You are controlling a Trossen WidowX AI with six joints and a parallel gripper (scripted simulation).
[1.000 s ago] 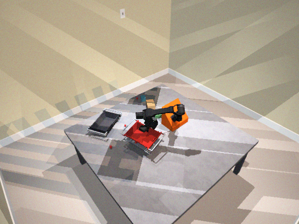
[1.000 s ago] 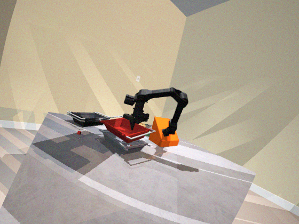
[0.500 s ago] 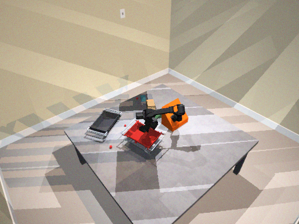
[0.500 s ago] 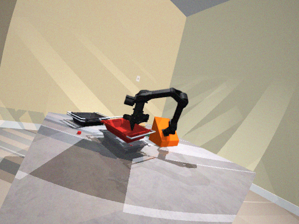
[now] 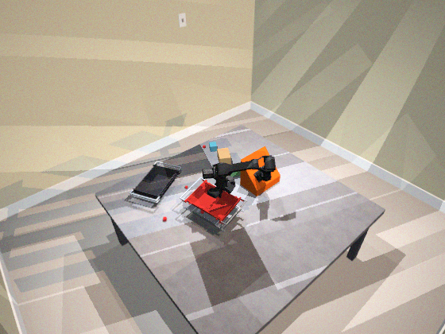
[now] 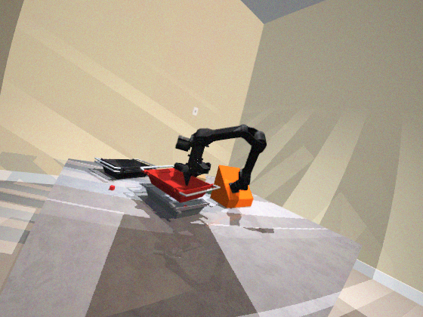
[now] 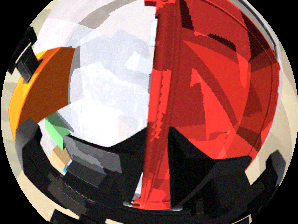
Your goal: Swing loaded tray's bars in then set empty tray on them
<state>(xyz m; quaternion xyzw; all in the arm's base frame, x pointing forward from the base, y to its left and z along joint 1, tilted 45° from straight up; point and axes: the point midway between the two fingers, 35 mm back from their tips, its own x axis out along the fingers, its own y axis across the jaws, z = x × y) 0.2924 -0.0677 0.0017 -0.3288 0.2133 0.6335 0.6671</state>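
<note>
The red tray lies 8 cm ahead of my gripper tip, 1 cm to the left of it and 3 cm above it. Round my gripper tip: green block (32 cm behind, 16 cm to the right, 7 cm below); then tan block (35 cm behind, 32 cm to the right, 6 cm below); then cyan block (39 cm behind, 48 cm to the right, 7 cm below).
</note>
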